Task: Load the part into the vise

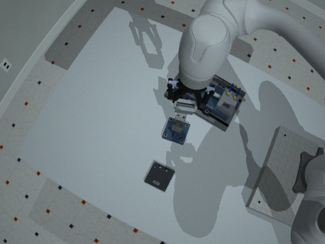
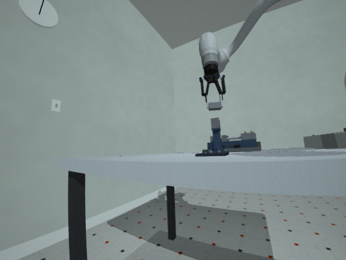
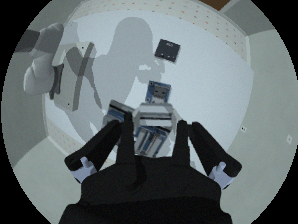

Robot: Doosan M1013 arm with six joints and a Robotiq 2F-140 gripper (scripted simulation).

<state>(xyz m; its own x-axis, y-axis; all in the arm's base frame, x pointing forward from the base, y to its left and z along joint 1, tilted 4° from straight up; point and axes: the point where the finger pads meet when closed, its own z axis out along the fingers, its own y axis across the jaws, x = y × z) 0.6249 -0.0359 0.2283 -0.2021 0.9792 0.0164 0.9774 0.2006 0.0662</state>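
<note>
Right now my hand is 6 cm past the vise, 16 cm to the left of it and 22 cm above it. Round my hand: part: 2 cm below; then air cylinder: 16 cm behind, 14 cm to the right, 18 cm below.
</note>
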